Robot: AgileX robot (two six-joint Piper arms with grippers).
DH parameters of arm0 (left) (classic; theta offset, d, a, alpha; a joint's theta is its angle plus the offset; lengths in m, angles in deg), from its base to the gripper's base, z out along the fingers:
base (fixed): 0 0 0 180
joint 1: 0 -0.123 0 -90
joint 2: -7.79 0 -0.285 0
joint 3: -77.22 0 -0.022 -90
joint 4: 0 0.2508 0 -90
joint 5: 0 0 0.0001 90
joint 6: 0 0.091 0 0
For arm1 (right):
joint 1: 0 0.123 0 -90
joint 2: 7.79 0 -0.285 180
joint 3: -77.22 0 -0.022 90
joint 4: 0 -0.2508 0 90
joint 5: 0 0 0.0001 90
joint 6: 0 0.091 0 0
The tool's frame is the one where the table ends.
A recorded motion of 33 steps. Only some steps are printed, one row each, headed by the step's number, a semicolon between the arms.
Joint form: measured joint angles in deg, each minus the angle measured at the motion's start. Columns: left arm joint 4, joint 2, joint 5, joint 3, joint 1, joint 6; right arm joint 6, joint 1, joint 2, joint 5, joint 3, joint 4.
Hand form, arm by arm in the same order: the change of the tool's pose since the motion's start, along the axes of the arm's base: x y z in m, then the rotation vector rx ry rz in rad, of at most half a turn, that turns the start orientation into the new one. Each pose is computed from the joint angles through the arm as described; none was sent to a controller.
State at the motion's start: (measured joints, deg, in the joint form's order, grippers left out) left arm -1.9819 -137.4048 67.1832 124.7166 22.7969 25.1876; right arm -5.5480 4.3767 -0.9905 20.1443 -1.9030 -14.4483
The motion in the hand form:
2: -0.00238 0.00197 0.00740 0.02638 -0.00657 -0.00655; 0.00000 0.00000 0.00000 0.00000 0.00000 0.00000
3: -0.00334 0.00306 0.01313 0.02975 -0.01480 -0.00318; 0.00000 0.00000 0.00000 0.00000 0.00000 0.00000
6: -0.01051 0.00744 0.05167 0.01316 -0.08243 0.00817; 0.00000 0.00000 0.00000 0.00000 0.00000 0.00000
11: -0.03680 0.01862 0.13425 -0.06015 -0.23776 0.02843; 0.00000 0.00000 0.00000 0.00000 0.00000 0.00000
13: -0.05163 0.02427 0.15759 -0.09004 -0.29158 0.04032; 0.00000 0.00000 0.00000 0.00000 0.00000 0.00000
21: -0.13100 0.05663 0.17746 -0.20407 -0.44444 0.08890; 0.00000 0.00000 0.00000 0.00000 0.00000 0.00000
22: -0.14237 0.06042 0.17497 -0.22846 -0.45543 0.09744; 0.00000 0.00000 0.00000 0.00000 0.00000 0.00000
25: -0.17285 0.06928 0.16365 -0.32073 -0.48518 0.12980; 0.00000 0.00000 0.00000 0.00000 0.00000 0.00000
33: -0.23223 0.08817 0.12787 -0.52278 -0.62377 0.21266; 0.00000 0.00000 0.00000 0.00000 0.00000 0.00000
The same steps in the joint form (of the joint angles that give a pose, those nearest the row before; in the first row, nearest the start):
2: 1.55 0.95 1.08 -0.11 0.16 0.00; 0.00 0.00 0.00 0.00 0.00 0.00
3: 1.98 1.61 1.38 -0.11 0.16 -0.25; 0.00 0.00 0.00 0.00 0.00 0.00
6: 2.81 6.10 1.82 -0.22 0.16 -0.92; 0.00 0.00 0.00 0.00 0.00 0.00
11: 2.84 16.51 1.26 -1.34 0.16 -1.94; 0.00 0.00 0.00 0.00 0.00 0.00
13: 2.84 21.29 -0.75 -4.62 0.23 -2.72; 0.00 0.00 0.00 0.00 0.00 0.00
21: 1.98 44.30 -19.28 -35.46 0.23 -5.78; 0.00 0.00 0.00 0.00 0.00 0.00
22: 1.13 47.13 -21.85 -39.68 0.23 -6.09; 0.00 0.00 0.00 0.00 0.00 0.00
25: -2.94 54.52 -29.98 -51.34 0.23 -6.44; 0.00 0.00 0.00 0.00 0.00 0.00
33: -14.38 68.70 -52.48 -75.70 1.11 -3.11; 0.00 0.00 0.00 0.00 0.00 0.00

